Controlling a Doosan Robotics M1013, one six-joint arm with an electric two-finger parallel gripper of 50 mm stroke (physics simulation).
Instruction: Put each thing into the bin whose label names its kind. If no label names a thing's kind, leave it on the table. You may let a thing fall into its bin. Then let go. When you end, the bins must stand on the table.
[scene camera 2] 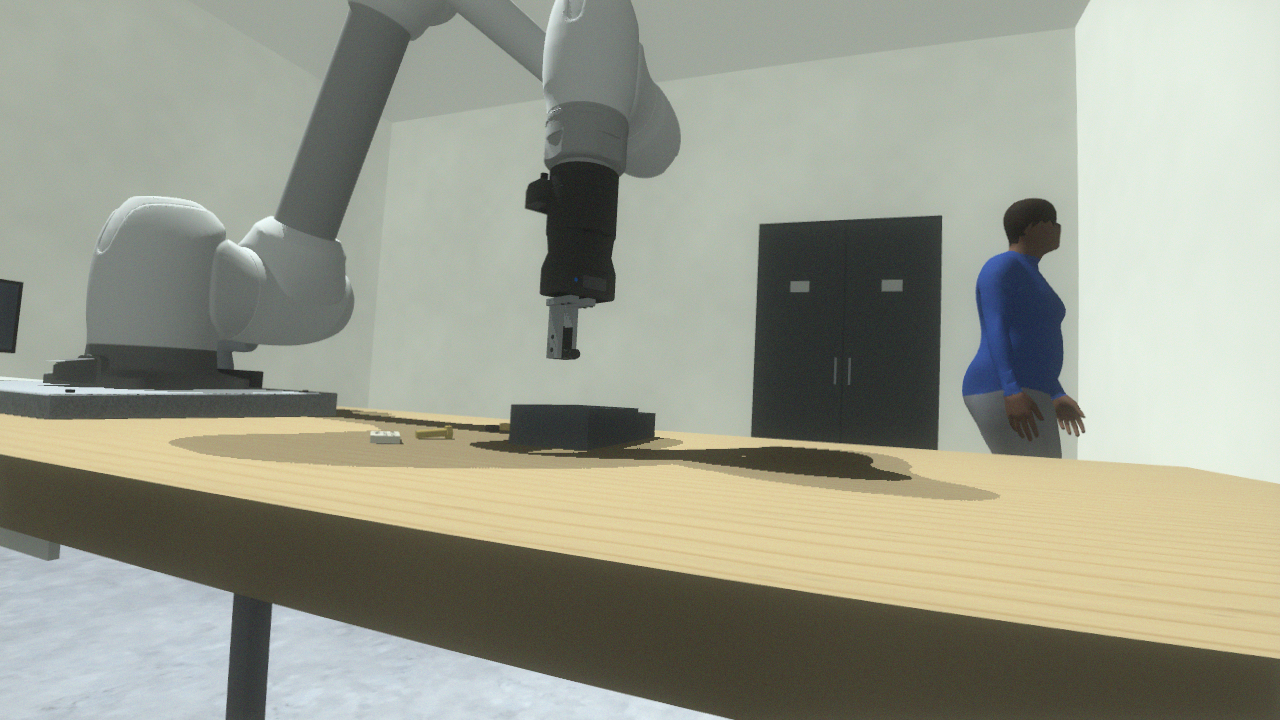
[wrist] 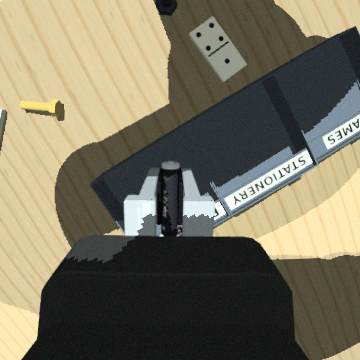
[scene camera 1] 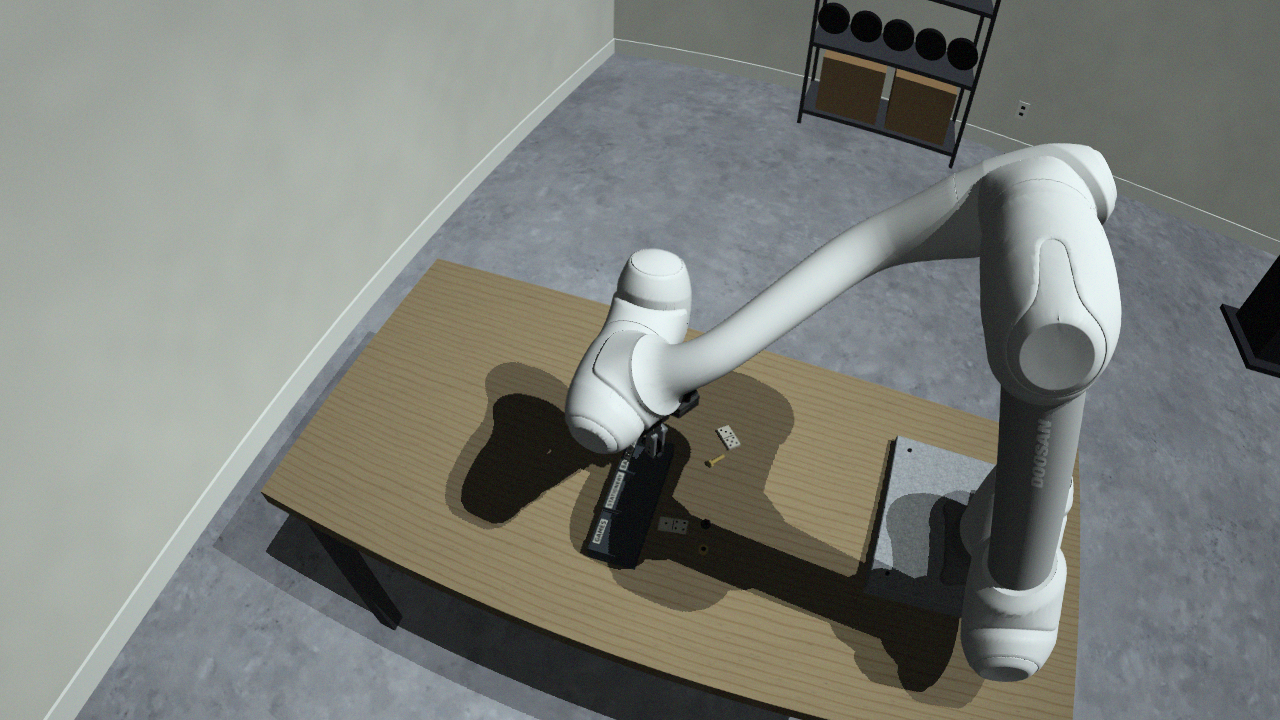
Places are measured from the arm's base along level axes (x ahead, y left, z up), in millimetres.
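Pixels of known places: gripper, fingertip midpoint: (scene camera 2: pixel 560 359) (wrist: pixel 169 185) (scene camera 1: pixel 654 451); arm's base, origin of the base link: (scene camera 2: pixel 152 385).
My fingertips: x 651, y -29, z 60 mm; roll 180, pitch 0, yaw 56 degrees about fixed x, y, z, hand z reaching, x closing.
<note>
For each thing: its top centre in the pictures, then the offset to it from my fingertips. Level surfaces: height alone.
- dark cylindrical battery, middle of its top: (wrist: pixel 169 200) (scene camera 2: pixel 564 349) dx +5, dy -4, dz +10 mm
- STATIONERY label, middle of its top: (wrist: pixel 268 179) (scene camera 1: pixel 614 490) dx +52, dy +62, dz -55 mm
- GAMES label, middle of its top: (wrist: pixel 348 128) (scene camera 1: pixel 600 531) dx +55, dy +146, dz -62 mm
- yellow bolt, middle of its top: (wrist: pixel 35 105) (scene camera 2: pixel 434 425) (scene camera 1: pixel 716 457) dx -106, dy -70, dz -77 mm
- black nut, middle of its top: (scene camera 2: pixel 492 425) (scene camera 1: pixel 705 523) dx -116, dy +70, dz -82 mm
- small brass-coloured ring, middle of its top: (scene camera 1: pixel 703 548) dx -124, dy +123, dz -82 mm
- table, its level: dz -90 mm
My gripper (scene camera 1: pixel 657 441) (scene camera 2: pixel 563 351) (wrist: pixel 169 185) points down, shut on a dark cylindrical battery (wrist: pixel 171 207), and hangs above the left end compartment of the row of bins (scene camera 1: pixel 651 505) (scene camera 2: pixel 546 428) (wrist: pixel 284 112) in the wrist view. That compartment's label is mostly hidden. The STATIONERY label (scene camera 1: pixel 614 490) (wrist: pixel 270 180) is on the middle bin, the GAMES label (scene camera 1: pixel 599 531) (wrist: pixel 345 134) on the far end. One domino (scene camera 1: pixel 673 525) (wrist: pixel 218 49) lies beside the bins, another domino (scene camera 1: pixel 727 437) (scene camera 2: pixel 384 437) near a yellow bolt (scene camera 1: pixel 714 461) (scene camera 2: pixel 435 433) (wrist: pixel 40 106). A black nut (scene camera 1: pixel 705 523) (wrist: pixel 166 6) lies in shadow.
A small brass-coloured ring (scene camera 1: pixel 703 548) lies near the black nut. The arm's grey base plate (scene camera 1: pixel 913 483) (scene camera 2: pixel 179 404) is on the table (scene camera 1: pixel 429 358) (scene camera 2: pixel 805 537). A person (scene camera 2: pixel 1020 322) stands beyond the table, right of dark double doors (scene camera 2: pixel 845 331).
</note>
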